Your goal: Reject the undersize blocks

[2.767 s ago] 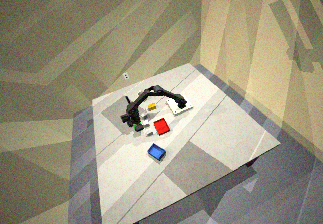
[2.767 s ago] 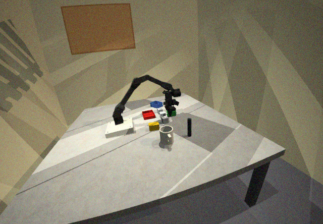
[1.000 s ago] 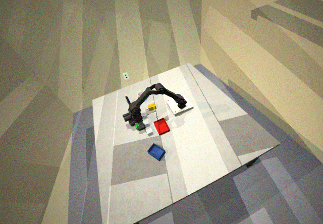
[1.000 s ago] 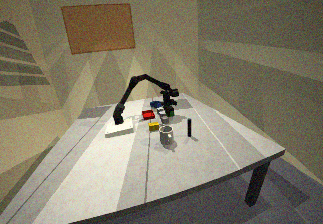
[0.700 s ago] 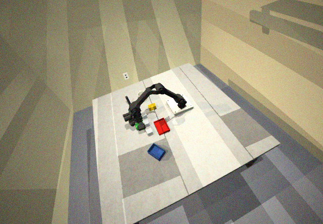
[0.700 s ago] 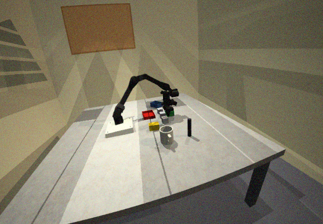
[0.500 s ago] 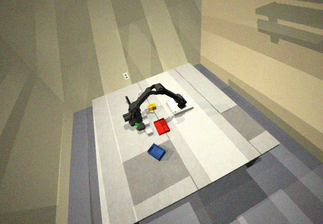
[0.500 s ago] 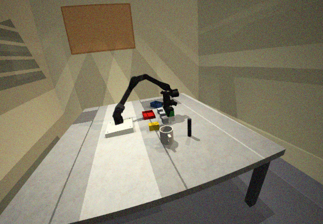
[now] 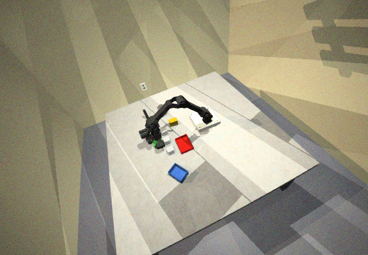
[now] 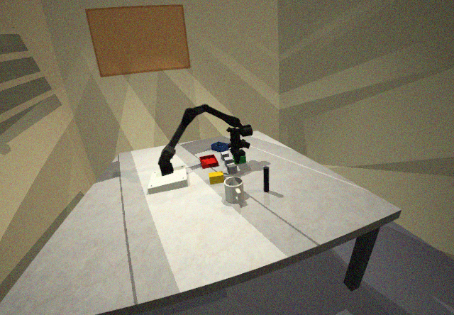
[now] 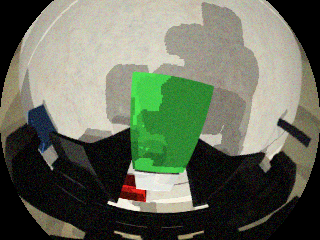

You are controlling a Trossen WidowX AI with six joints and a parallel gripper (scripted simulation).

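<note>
My gripper tip is now 5 cm past the steel block, 1 cm to the right of it and 1 cm below it. The rest, counted from my gripper tip: green GO gauge (2 cm above, 1 cm behind); then red reject tray (15 cm behind, 11 cm to the left); then yellow block (16 cm behind, 14 cm to the right, 1 cm above).
</note>
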